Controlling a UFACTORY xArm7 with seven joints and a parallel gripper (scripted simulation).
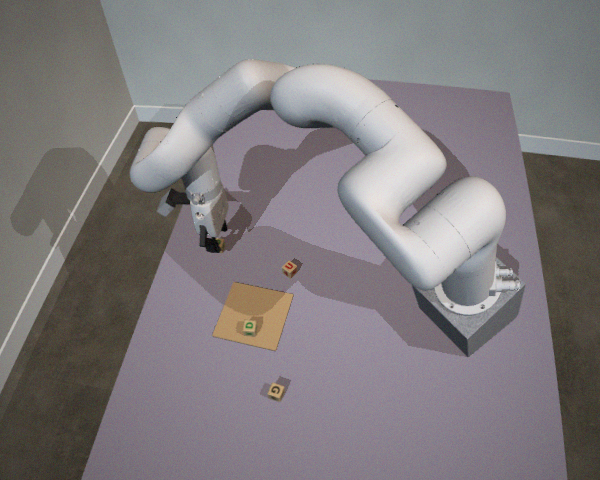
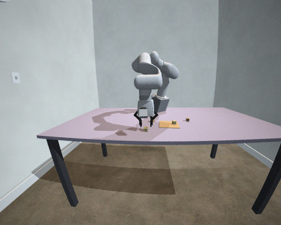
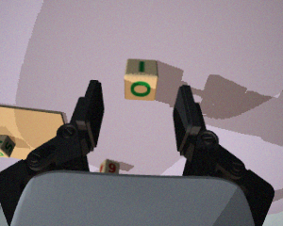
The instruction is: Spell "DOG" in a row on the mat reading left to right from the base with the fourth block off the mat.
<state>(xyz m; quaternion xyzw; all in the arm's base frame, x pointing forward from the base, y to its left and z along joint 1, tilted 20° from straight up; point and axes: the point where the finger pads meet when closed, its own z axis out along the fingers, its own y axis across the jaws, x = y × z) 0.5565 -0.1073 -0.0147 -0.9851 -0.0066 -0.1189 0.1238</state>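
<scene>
The O block lies 4 cm below my hand. From my hand the other things lie so: G block: 22 cm behind, 32 cm to the left, 4 cm below; then mat: 13 cm behind, 16 cm to the left, 5 cm below; then D block: 13 cm behind, 20 cm to the left, 3 cm below.
</scene>
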